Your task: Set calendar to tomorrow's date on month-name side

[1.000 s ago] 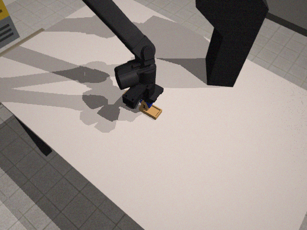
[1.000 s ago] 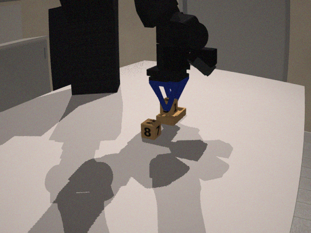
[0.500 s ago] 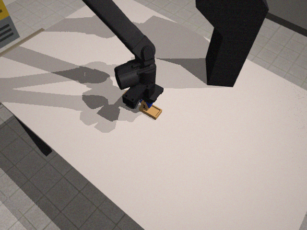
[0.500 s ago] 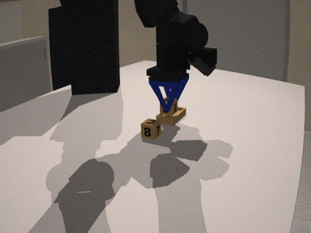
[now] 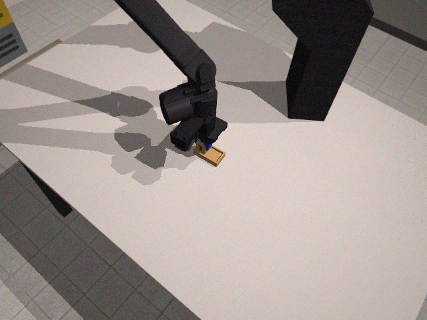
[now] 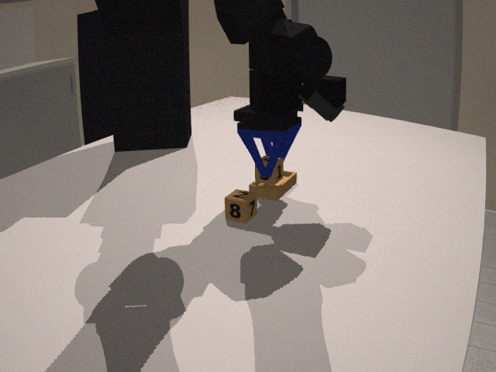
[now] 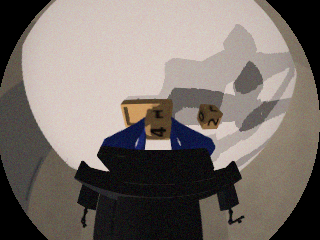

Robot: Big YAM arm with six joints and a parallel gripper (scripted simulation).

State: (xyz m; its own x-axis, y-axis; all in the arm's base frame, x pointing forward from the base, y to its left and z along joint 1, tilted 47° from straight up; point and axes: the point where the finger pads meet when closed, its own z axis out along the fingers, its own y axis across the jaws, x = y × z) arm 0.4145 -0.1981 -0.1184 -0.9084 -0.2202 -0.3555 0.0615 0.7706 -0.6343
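Right now my hand is 30 mm above the wooden tray and 20 mm to the right of it. From my hand the other things lie so: wooden digit cube 90 mm to the right, 20 mm below, 10 mm behind.
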